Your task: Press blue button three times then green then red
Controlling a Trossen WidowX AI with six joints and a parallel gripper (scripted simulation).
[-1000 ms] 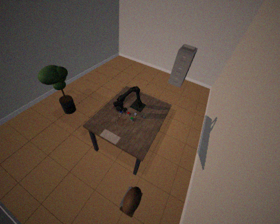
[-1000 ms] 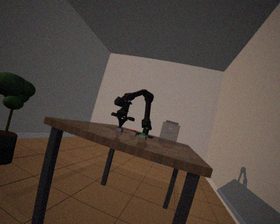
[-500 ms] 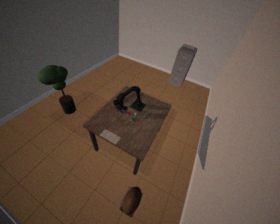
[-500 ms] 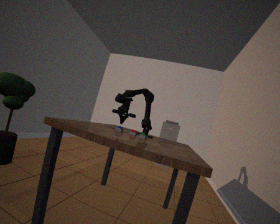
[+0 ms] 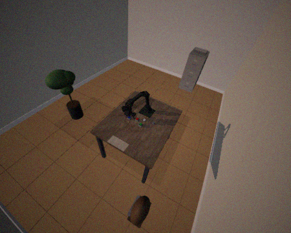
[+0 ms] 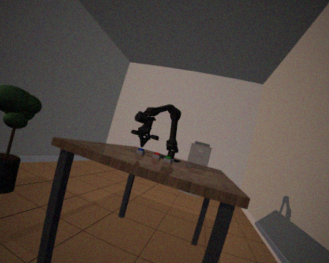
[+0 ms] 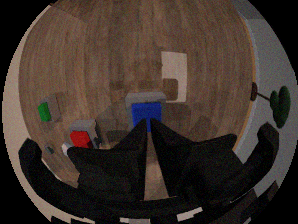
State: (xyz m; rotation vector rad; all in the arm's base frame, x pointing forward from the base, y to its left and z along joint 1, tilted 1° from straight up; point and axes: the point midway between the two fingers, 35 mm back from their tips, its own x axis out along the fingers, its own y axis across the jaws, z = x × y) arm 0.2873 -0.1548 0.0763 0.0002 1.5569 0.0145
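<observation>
My gripper tip is 20 mm above the blue button. Also, from my gripper tip: small pale block: 200 mm to the left, 100 mm behind, 40 mm below; green button: 200 mm to the left, 20 mm below, 20 mm ahead; red button: 110 mm to the left, 40 mm behind, 20 mm below.
</observation>
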